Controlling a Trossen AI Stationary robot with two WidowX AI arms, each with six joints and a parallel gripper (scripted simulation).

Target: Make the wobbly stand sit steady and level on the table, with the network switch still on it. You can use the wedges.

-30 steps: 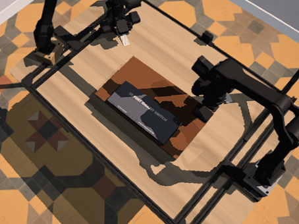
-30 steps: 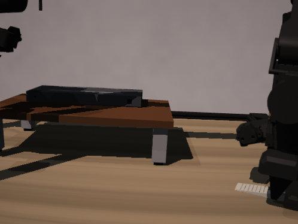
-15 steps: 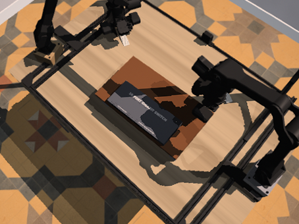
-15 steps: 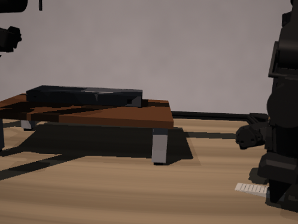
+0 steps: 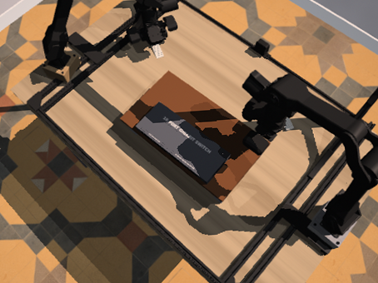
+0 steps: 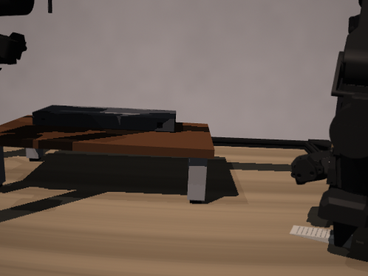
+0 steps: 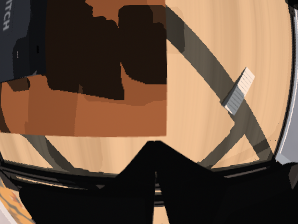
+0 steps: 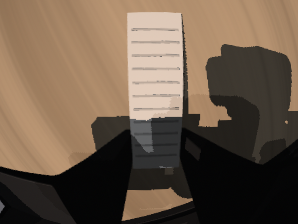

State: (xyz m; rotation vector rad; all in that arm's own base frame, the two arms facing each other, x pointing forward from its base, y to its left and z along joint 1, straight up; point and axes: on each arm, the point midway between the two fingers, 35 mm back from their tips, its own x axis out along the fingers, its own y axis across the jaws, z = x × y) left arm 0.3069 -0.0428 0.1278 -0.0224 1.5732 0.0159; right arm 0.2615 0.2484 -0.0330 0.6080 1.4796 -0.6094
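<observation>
Now: the white wedge 20 mm ahead of my right hand, 20 mm to the left of it and 30 mm below it. From my right hand the other things lie so: stand: 270 mm ahead, 370 mm to the left, 10 mm above; then network switch: 330 mm ahead, 360 mm to the left, 80 mm above.
</observation>
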